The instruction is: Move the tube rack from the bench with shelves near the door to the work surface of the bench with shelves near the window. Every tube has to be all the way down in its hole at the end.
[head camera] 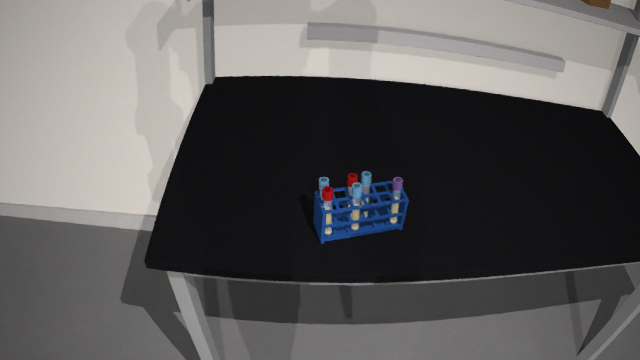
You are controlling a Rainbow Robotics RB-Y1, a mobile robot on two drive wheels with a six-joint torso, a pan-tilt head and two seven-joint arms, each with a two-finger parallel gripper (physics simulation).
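Places are measured from the robot's base along level axes (x left, y back, z up), in centimetres.
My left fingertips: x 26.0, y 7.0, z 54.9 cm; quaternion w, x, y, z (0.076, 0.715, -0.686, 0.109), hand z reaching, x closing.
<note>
Behind a point stands the place of what it marks.
A blue tube rack (362, 235) {x -12.0, y -53.6, z 76.9 cm} stands upright on the black work surface (475, 200) {x -40.1, y -64.8, z 76.2 cm} of a bench with shelves, near its front edge and left of the middle. It holds several capped tubes: a red-capped tube (327, 194) {x -4.5, y -53.0, z 87.8 cm} and a light-blue-capped tube (324, 184) {x -4.0, y -55.6, z 87.8 cm} at the left end, another red-capped tube (352, 179) {x -9.2, y -57.0, z 88.0 cm} and two more light-blue-capped ones near the middle, and a purple-capped tube (397, 184) {x -17.7, y -56.2, z 87.8 cm} at the right end. The tubes stand upright; whether each is fully down is hard to tell. Neither gripper shows in the head camera view.
Shelf posts (208, 45) {x 29.8, y -114.8, z 90.3 cm} rise at the back left and back right corners. A grey rail (435, 46) {x -38.5, y -115.6, z 92.5 cm} runs along the wall behind. Part of a shelf (575, 14) {x -70.3, y -89.0, z 121.1 cm} with a brown object (597, 2) {x -88.3, y -103.9, z 123.5 cm} shows at the top right. A bench leg (192, 315) {x 26.0, y -46.8, z 52.6 cm} stands under the front left.
</note>
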